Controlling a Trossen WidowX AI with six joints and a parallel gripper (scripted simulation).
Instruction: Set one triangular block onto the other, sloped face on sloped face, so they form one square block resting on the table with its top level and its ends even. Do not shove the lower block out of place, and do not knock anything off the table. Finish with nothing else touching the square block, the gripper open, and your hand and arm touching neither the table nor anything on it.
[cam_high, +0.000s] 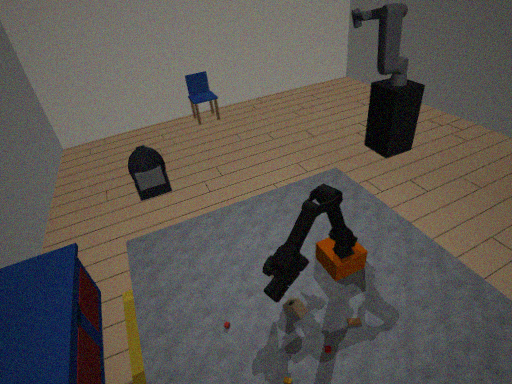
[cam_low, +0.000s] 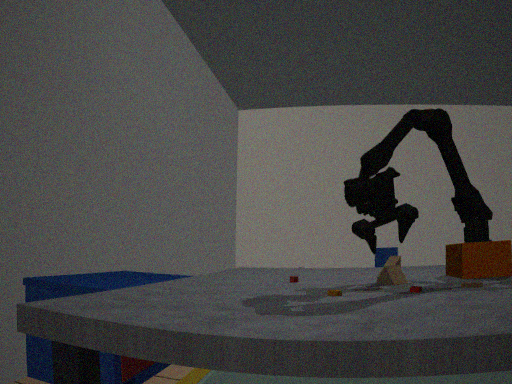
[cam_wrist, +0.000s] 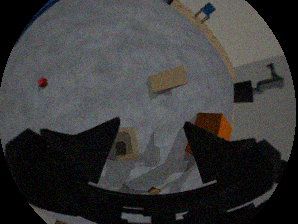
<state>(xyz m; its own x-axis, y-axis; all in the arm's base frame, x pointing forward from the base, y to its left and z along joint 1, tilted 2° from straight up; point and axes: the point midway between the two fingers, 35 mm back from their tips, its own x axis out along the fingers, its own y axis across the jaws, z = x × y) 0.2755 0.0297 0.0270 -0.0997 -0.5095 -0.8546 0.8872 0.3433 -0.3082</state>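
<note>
Now: the tan triangular block 70 mm to the left of my gripper tip and 70 mm below it. Round my gripper tip: yellow piece (140 mm ahead, 300 mm to the left, 90 mm below).
</note>
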